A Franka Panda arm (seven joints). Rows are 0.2 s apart.
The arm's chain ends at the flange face. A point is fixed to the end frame.
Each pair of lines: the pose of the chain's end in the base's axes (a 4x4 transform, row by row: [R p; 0 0 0 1], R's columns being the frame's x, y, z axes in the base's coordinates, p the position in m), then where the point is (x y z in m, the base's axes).
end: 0.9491 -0.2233 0.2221 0.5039; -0.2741 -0.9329 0.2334 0.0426; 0.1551 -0.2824 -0.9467 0.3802; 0 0 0 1
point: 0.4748 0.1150 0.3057
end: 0.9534 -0.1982 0.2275 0.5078; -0.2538 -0.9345 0.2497 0.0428; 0.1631 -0.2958 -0.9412 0.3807; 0 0 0 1
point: 0.4779 0.1154 0.3067
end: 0.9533 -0.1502 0.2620 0.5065; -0.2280 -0.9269 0.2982 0.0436; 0.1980 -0.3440 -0.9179 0.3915; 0 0 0 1
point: 0.4775 0.1183 0.3192
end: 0.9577 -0.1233 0.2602 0.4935; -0.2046 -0.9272 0.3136 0.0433; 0.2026 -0.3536 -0.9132 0.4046; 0 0 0 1
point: 0.4630 0.1179 0.3328
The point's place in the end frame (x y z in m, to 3 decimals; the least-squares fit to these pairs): -0.059 -0.040 0.081
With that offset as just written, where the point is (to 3 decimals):
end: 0.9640 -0.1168 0.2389 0.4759; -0.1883 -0.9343 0.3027 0.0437; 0.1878 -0.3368 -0.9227 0.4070; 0 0 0 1
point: 0.443 0.117 0.335
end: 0.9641 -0.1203 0.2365 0.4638; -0.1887 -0.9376 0.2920 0.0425; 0.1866 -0.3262 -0.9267 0.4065; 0 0 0 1
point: 0.431 0.115 0.333
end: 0.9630 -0.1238 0.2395 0.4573; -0.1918 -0.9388 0.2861 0.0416; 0.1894 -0.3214 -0.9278 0.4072; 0 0 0 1
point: 0.425 0.114 0.334
